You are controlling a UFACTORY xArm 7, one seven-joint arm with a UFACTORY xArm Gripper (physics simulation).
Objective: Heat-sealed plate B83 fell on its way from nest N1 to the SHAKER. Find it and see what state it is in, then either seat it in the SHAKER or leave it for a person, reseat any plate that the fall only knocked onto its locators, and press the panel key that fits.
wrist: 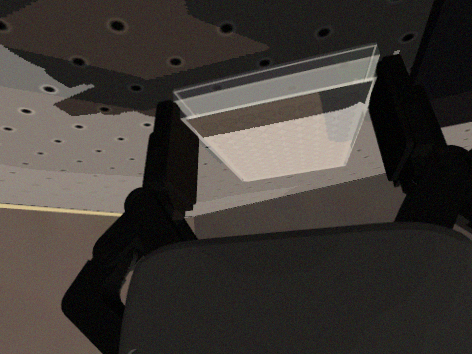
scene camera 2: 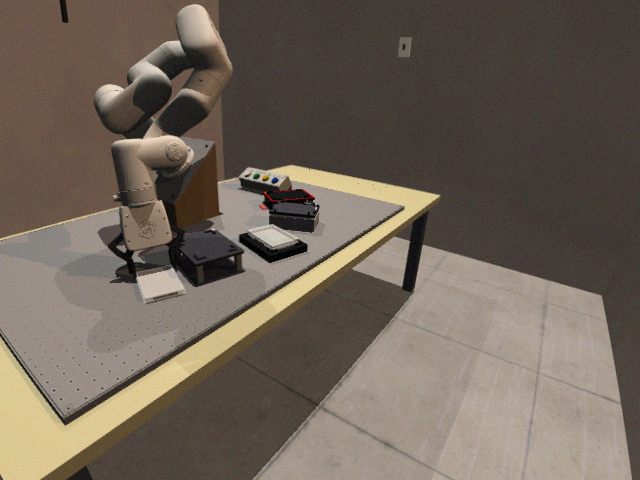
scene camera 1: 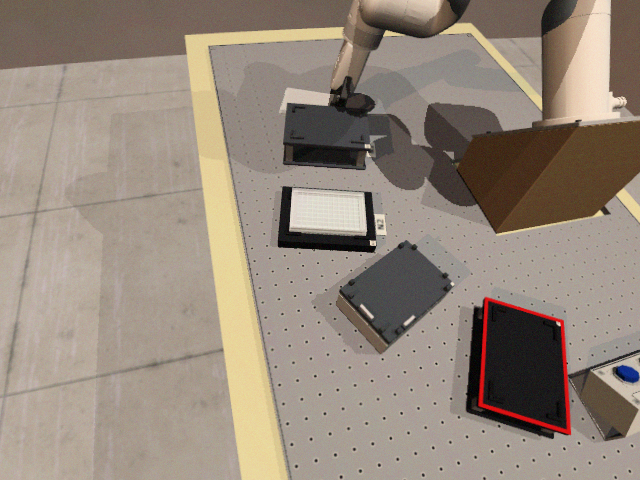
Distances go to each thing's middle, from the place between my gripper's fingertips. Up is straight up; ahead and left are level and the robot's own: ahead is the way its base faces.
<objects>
My hand is 90 mm past the red-rimmed black plate (scene camera 1: 529,369), 610 mm to the right of it and 30 mm below it.
</objects>
